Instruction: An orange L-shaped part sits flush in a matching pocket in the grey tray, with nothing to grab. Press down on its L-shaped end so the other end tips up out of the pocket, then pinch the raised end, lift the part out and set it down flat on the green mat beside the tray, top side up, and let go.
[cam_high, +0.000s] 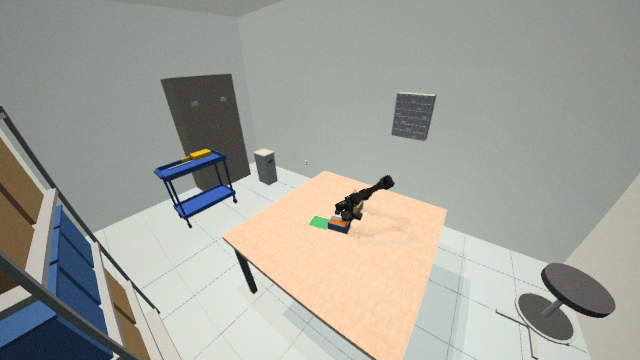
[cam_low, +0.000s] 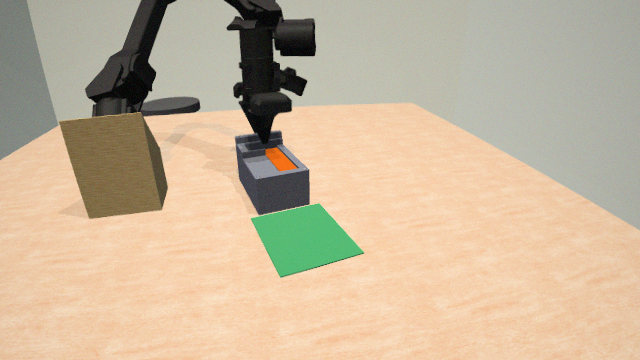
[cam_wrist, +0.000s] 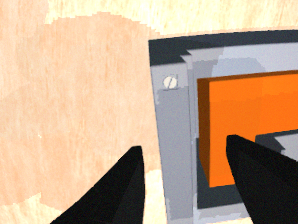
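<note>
Now: gripper tip 5 cm to the left of the orange L-shaped part, 3 cm above it and 1 cm short of it. Also, from my gripper tip: green mat (21 cm to the right, 9 cm below, 5 cm ahead).
</note>
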